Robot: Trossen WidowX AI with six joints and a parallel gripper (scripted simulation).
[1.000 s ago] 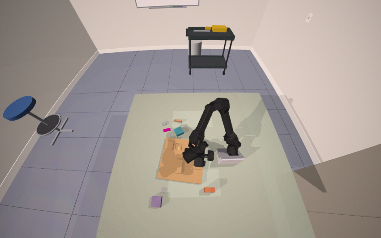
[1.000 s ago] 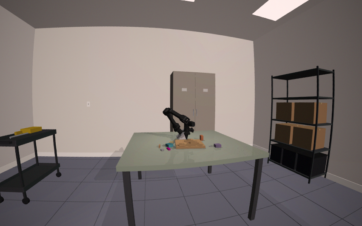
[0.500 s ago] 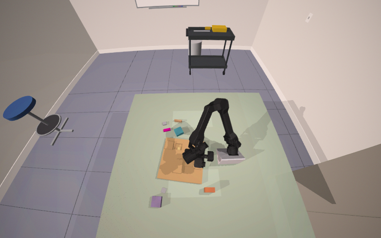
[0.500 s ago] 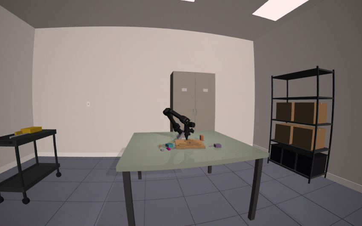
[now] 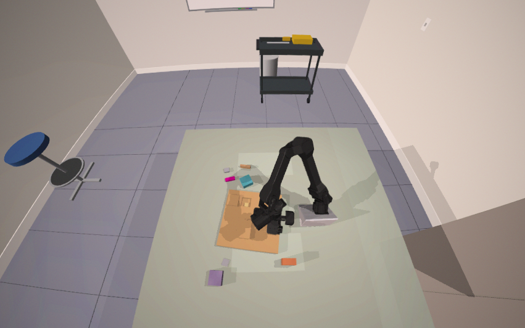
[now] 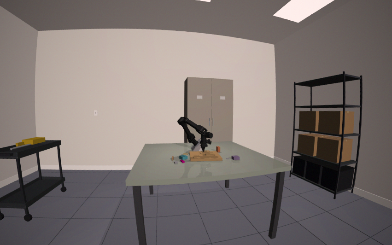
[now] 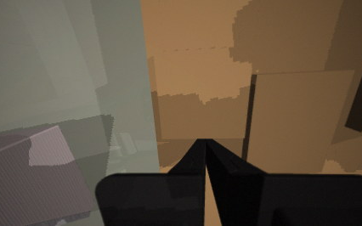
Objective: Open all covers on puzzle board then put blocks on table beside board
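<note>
Right now the orange block is 19 cm to the left of my gripper tip and 7 cm behind it. Round my gripper tip: purple block 26 cm to the left, 25 cm ahead, 1 cm below; magenta bar 25 cm ahead, 24 cm to the right, 2 cm below; teal block 23 cm to the right, 15 cm ahead, 1 cm below.
</note>
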